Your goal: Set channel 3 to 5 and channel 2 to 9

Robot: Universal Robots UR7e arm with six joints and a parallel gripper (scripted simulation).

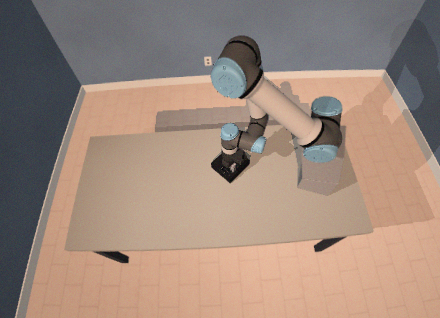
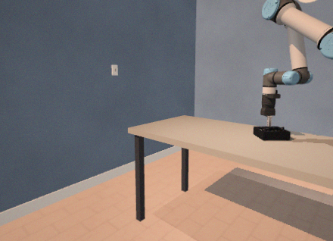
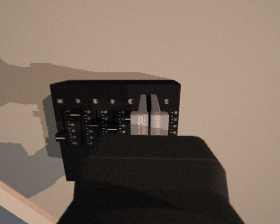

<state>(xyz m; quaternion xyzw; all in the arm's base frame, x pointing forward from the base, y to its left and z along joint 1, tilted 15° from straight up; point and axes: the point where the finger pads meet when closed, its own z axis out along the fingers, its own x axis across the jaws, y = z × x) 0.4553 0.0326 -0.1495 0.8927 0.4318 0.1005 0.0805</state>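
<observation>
My hand is 4 cm above the channel 3 fader cap and 3 cm to the left of it. Round my hand: channel 1 fader cap: 6 cm ahead, 4 cm below, 2 cm to the right; channel 4 fader cap: 6 cm to the right, 4 cm below; channel 5 fader cap: 7 cm to the right, 4 cm below, 2 cm behind.
</observation>
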